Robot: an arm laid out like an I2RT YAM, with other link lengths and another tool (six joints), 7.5 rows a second.
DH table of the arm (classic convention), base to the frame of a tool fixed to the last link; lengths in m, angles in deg. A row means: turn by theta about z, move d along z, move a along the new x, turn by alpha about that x. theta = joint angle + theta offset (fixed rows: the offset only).
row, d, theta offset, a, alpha
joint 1, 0.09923, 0.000, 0.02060, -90.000
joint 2, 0.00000, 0.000, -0.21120, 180.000
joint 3, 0.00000, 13.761, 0.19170, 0.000
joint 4, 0.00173, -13.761, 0.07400, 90.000
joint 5, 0.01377, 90.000, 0.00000, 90.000
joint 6, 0.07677, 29.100, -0.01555, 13.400
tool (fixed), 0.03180, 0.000, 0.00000, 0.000
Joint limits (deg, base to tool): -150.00..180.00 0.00..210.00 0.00..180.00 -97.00..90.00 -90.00..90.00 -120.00..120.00
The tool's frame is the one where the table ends.
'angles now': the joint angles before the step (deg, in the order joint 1, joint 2, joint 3, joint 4, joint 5, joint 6). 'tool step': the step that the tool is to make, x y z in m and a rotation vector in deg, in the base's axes. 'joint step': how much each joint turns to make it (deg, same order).
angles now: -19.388, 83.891, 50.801, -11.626, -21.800, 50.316
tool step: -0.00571, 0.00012, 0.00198, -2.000, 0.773, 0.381
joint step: -0.021, -1.603, -0.133, -2.232, 1.234, -1.928
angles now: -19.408, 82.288, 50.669, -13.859, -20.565, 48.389
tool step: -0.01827, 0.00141, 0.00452, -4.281, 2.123, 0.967
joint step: -0.268, -4.932, -0.985, -5.972, 2.592, -4.409
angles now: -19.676, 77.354, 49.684, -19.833, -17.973, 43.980
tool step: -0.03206, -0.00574, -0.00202, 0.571, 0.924, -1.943
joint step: -4.536, -7.759, -5.105, -4.346, -1.861, -1.919
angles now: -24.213, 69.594, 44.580, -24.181, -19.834, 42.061
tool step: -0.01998, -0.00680, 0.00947, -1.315, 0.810, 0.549
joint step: -4.835, -4.247, 1.196, -7.543, -2.262, -5.487
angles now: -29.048, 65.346, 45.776, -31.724, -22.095, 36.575
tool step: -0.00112, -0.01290, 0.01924, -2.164, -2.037, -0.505
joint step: -3.602, -0.210, 4.373, -2.943, -1.343, -3.151
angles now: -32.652, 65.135, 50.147, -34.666, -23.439, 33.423
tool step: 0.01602, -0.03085, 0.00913, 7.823, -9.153, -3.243
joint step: -7.472, 6.106, 0.869, 10.747, -11.444, 5.655
